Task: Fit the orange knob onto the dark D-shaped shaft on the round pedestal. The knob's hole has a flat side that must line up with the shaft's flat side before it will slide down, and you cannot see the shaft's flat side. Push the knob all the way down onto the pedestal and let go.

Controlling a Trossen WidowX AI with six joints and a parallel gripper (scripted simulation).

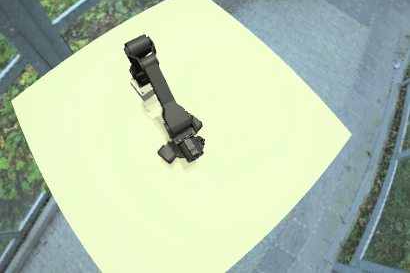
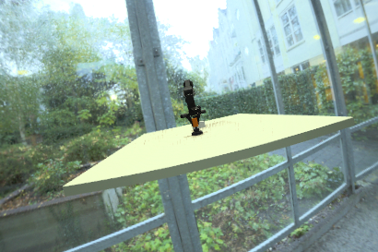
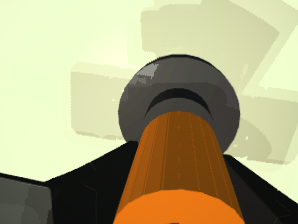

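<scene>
My gripper tip is now 20 mm below the orange knob. Round my gripper tip: pedestal 40 mm below.
</scene>
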